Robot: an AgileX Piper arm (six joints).
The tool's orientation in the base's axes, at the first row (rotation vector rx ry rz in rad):
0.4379, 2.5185, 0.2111
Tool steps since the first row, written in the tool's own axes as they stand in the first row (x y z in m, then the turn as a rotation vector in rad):
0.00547, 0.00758, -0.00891, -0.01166, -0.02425, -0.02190
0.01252, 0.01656, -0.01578, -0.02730, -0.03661, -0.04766
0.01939, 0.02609, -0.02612, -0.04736, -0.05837, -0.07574
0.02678, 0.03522, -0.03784, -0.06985, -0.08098, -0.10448
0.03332, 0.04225, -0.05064, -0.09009, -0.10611, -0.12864
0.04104, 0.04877, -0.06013, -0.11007, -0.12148, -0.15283
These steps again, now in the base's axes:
-0.00730, 0.00852, 0.00640, -0.00952, -0.02798, 0.01817
-0.01432, 0.01901, 0.01065, -0.01496, -0.04647, 0.04442
-0.02300, 0.02976, 0.01800, -0.02070, -0.07544, 0.07258
-0.03298, 0.04025, 0.02612, -0.02513, -0.10609, 0.10231
-0.04344, 0.04841, 0.03506, -0.02942, -0.13804, 0.12650
-0.05311, 0.05670, 0.04053, -0.03137, -0.16079, 0.15294

